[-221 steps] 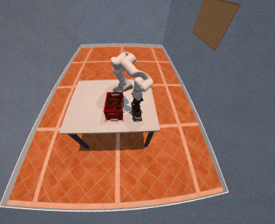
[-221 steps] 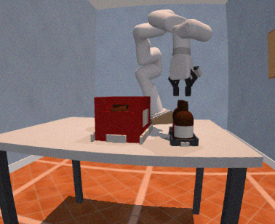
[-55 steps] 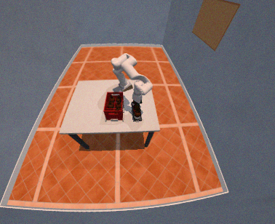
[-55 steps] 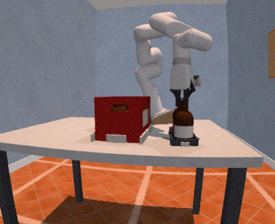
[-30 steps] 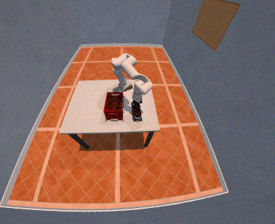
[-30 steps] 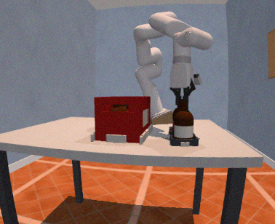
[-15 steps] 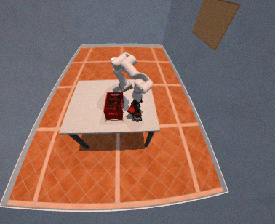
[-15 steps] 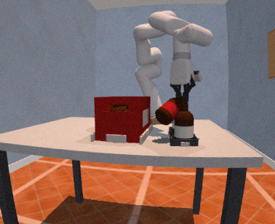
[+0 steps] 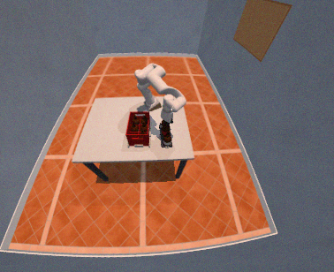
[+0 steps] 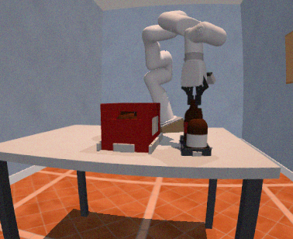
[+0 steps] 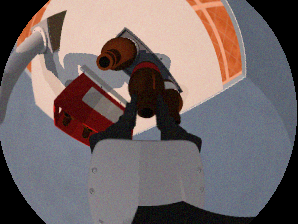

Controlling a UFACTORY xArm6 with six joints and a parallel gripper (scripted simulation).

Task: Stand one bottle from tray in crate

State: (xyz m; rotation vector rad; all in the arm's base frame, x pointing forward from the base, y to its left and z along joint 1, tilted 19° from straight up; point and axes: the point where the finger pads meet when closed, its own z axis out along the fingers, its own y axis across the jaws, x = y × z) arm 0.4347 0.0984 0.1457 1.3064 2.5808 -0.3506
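My gripper is now 70 mm above the brown bottle. From my hand the other things lie so: red crate 70 mm behind, 240 mm to the right, 110 mm below; tray 180 mm below.
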